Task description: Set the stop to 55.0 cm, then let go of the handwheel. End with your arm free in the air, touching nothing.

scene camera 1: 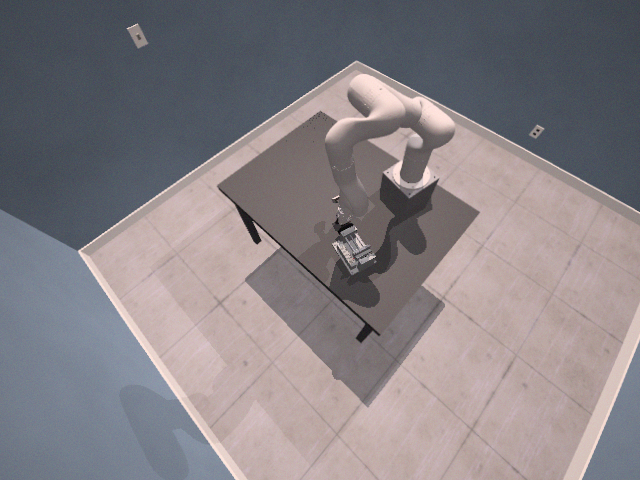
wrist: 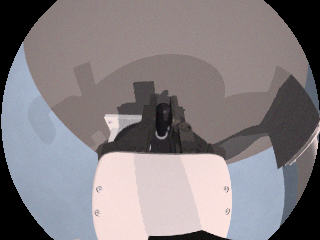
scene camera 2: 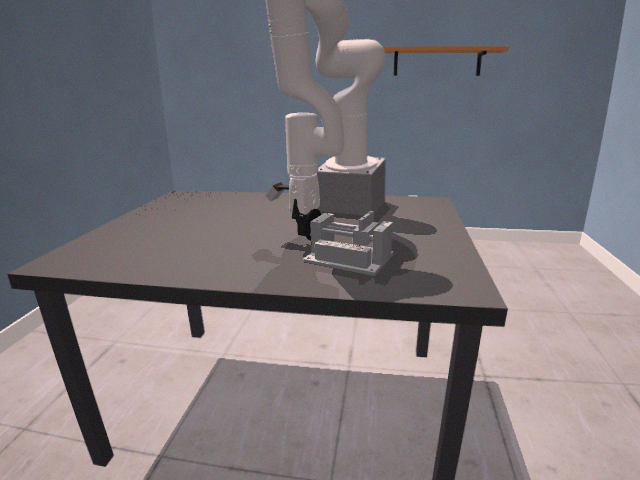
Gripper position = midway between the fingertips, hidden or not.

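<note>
My gripper [wrist: 163, 104], visible. Black handwheel [wrist: 162, 143], visible too.
</note>
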